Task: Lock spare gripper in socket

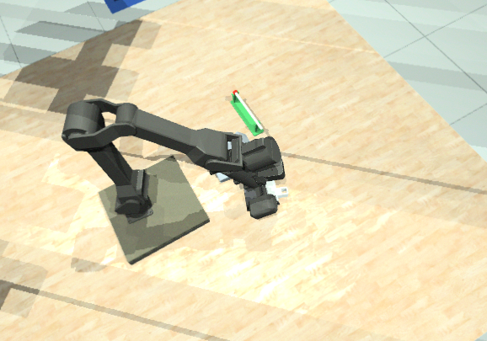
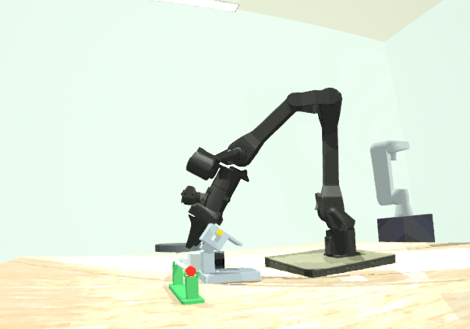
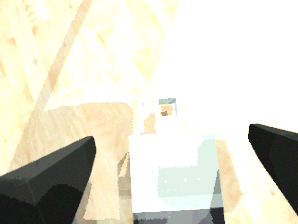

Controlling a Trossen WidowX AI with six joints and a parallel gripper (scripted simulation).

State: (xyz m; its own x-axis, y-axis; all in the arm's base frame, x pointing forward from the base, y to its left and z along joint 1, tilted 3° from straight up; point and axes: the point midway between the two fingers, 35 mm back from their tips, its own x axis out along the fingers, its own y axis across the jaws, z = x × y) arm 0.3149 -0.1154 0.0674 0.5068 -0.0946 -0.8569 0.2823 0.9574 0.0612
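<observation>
Now: the spare gripper 20 mm behind my gripper tip, 10 mm to the left of it and 40 mm below it. Also, from my gripper tip: green cradle: 40 mm ahead, 260 mm to the left, 40 mm below; then mount: 40 mm behind, 140 mm to the left, 10 mm below.
</observation>
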